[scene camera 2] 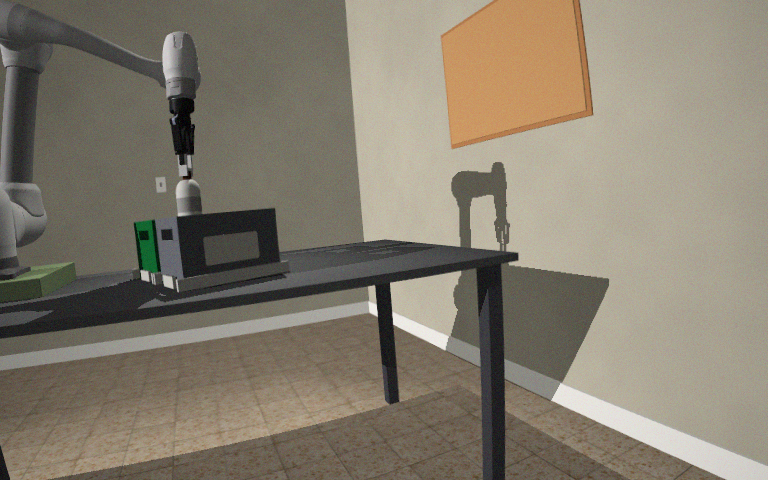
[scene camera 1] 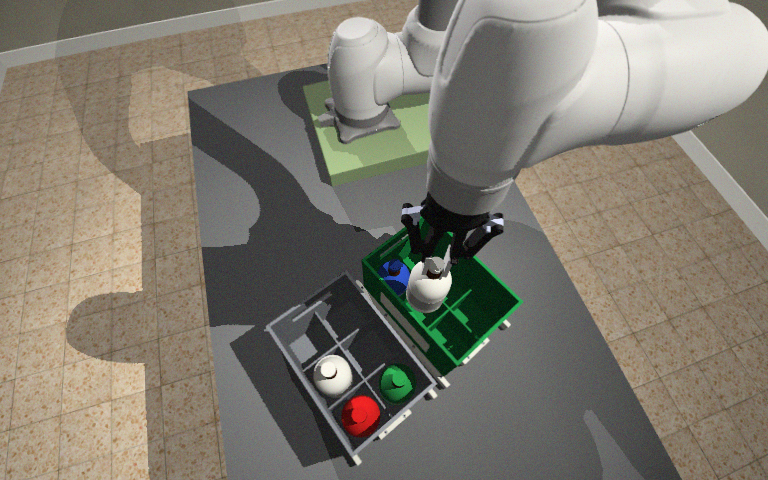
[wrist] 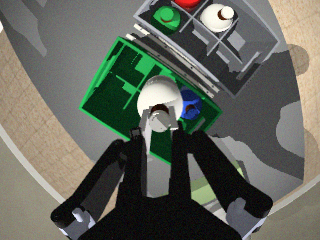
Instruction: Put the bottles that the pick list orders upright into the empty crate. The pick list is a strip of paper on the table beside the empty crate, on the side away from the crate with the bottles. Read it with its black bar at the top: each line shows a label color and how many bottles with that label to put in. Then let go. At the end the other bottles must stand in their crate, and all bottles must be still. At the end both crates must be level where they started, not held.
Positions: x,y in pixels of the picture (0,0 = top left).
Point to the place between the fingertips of my gripper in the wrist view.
159,116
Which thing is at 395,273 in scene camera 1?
A blue bottle.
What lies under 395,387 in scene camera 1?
A green bottle.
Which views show my gripper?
Scene camera 2, scene camera 1 and the wrist view: all of them.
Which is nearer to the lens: the white bottle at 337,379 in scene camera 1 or the green crate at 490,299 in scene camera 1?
The white bottle.
